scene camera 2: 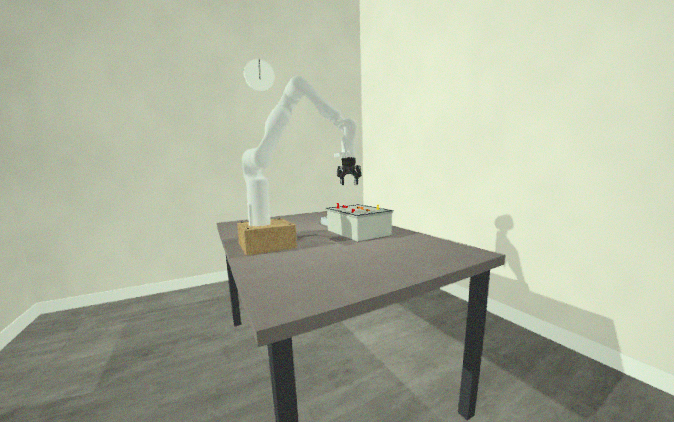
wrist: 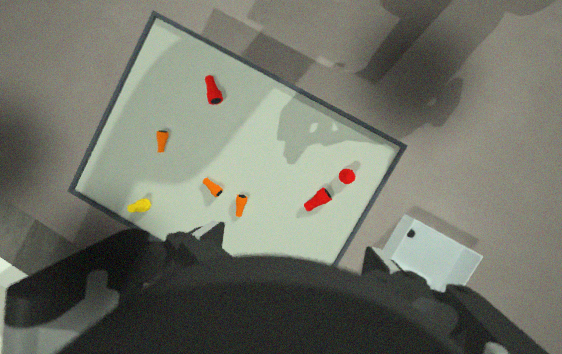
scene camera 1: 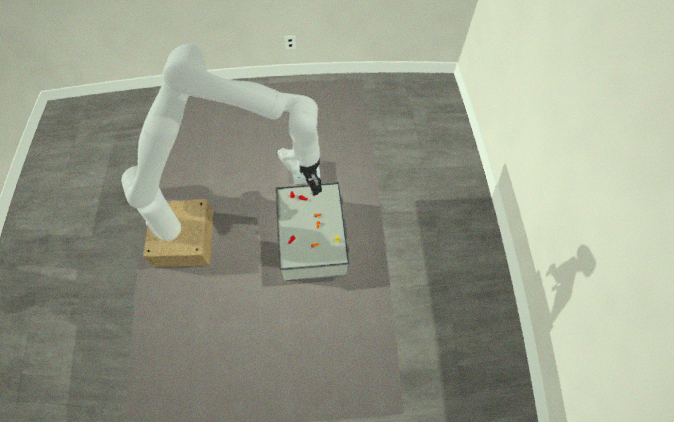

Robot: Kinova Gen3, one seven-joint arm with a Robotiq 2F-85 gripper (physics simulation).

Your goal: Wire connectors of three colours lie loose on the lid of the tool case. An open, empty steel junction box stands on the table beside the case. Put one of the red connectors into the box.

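Places are measured from the arm's base along level axes (x right, y ahead, z up), in metres.
Where they show: gripper, fingertip midpoint: (scene camera 2: 349, 185) (wrist: 292, 249) (scene camera 1: 308, 182); arm's base, link origin: (scene camera 2: 259, 224) (scene camera 1: 168, 229).
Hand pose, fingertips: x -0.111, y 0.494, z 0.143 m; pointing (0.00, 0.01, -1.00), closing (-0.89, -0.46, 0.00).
Things, the pixels of their top centre, and the offset from my fingertips. "spot": a spot on its surface instead.
- tool case lid, surface spot: (wrist: 125, 150) spot: dx +0.192, dy +0.057, dz -0.123 m
- second red connector, top centre: (wrist: 317, 202) (scene camera 1: 303, 196) (scene camera 2: 345, 205) dx -0.009, dy -0.024, dz -0.107 m
- third red connector, top centre: (wrist: 209, 86) (scene camera 1: 291, 238) (scene camera 2: 352, 209) dx +0.146, dy -0.053, dz -0.107 m
- steel junction box, top centre: (wrist: 429, 269) (scene camera 1: 305, 166) (scene camera 2: 331, 217) dx -0.196, dy -0.029, dz -0.207 m
- yellow connector, top centre: (wrist: 131, 208) (scene camera 1: 337, 237) (scene camera 2: 377, 204) dx +0.140, dy +0.093, dz -0.099 m
On the tool case lid (scene camera 1: 305, 257) (scene camera 2: 372, 227) (wrist: 125, 150), one red connector (scene camera 1: 292, 194) (scene camera 2: 338, 205) (wrist: 347, 176) stands upright near the edge by the box. A second red connector (scene camera 1: 303, 198) (scene camera 2: 345, 206) (wrist: 318, 200) lies close beside it. A third red connector (scene camera 1: 292, 240) (scene camera 2: 353, 211) (wrist: 213, 91) lies toward the far end in the wrist view. The steel junction box (scene camera 1: 299, 178) (scene camera 2: 324, 220) (wrist: 435, 250) stands beside the case, partly hidden by the arm and a finger. My gripper (scene camera 1: 316, 192) (scene camera 2: 349, 182) (wrist: 292, 249) is open and empty, high above the case.
Three orange connectors (scene camera 1: 317, 215) (wrist: 213, 187) (wrist: 241, 205) (wrist: 162, 141) and a yellow connector (scene camera 1: 337, 239) (scene camera 2: 378, 207) (wrist: 139, 205) are also on the lid. The arm's wooden base block (scene camera 1: 180, 260) (scene camera 2: 272, 240) stands left of the case in both scene views.
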